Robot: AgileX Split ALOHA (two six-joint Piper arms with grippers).
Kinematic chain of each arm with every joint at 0, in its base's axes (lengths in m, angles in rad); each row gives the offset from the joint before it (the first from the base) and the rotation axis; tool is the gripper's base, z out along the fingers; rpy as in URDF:
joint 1: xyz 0 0 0.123 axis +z
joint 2: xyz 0 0 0 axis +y
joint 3: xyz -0.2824 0 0.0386 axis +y
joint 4: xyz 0.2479 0 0.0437 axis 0.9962 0 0.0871
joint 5: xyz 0 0 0 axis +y
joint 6: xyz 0.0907 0 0.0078 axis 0.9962 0 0.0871
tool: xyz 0 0 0 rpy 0 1.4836 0
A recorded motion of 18 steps. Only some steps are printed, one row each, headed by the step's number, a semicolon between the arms.
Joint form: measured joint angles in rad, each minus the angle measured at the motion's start. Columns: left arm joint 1, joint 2, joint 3, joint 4, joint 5, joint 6; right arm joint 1, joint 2, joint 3, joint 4, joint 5, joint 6.
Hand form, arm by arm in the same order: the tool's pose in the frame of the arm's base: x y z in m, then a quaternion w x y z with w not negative. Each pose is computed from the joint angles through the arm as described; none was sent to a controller.
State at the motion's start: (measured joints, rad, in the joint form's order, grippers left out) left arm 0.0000 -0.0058 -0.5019 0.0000 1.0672 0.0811; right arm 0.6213 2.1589 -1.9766 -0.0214 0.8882 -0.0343
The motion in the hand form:
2: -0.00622 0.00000 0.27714 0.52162 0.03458 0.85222 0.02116; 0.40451 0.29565 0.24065 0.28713 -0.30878 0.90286 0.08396
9: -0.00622 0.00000 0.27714 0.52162 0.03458 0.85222 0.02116; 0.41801 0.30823 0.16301 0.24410 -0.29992 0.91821 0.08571
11: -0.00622 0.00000 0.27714 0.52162 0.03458 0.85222 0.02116; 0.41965 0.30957 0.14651 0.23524 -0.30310 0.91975 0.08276
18: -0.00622 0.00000 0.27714 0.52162 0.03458 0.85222 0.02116; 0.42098 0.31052 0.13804 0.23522 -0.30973 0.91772 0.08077
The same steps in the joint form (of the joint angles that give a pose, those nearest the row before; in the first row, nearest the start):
2: 0.0000 0.0000 0.0000 0.0000 0.0000 0.0000; 0.0118 0.0429 0.0000 0.0065 -0.0629 0.0150
9: 0.0000 0.0000 0.0000 0.0000 0.0000 0.0000; 0.0123 0.2019 0.0000 0.0359 -0.1377 0.0286
11: 0.0000 0.0000 0.0000 0.0000 0.0000 0.0000; 0.0123 0.2348 0.0000 0.0379 -0.1512 0.0219
18: 0.0000 0.0000 0.0000 0.0000 0.0000 0.0000; 0.0123 0.2524 0.0000 0.0379 -0.1674 0.0073

